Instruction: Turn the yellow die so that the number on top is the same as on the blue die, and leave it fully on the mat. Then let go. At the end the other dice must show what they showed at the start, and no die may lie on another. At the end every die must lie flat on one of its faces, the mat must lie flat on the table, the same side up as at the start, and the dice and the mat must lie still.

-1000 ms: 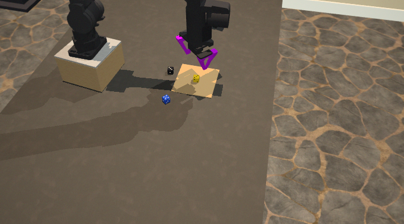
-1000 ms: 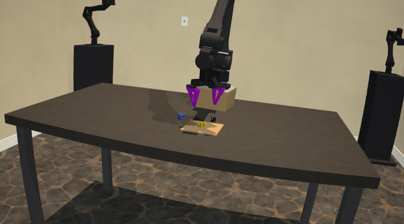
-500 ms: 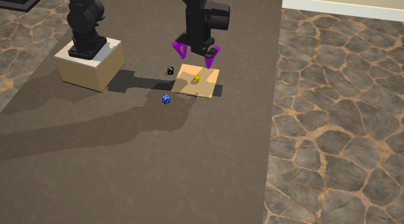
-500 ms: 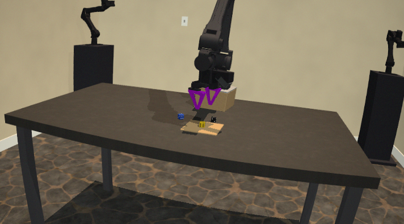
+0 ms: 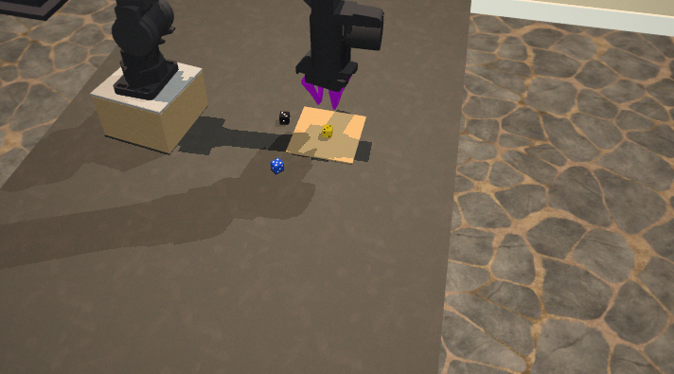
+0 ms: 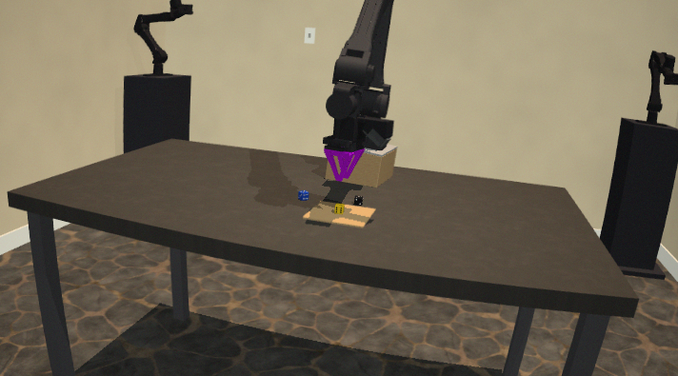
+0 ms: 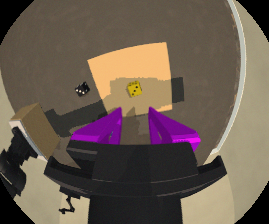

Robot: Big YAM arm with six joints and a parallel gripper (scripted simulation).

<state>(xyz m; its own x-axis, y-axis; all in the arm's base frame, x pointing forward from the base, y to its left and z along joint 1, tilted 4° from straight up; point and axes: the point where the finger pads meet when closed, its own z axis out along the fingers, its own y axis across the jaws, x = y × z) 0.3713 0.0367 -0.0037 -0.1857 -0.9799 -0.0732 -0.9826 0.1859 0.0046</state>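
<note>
Right now the yellow die is 8 cm below my hand. Also, from my hand: orange mat (9 cm below); then blue die (12 cm to the right, 8 cm below, 7 cm behind); then black die (10 cm behind, 8 cm below, 2 cm to the left).
</note>
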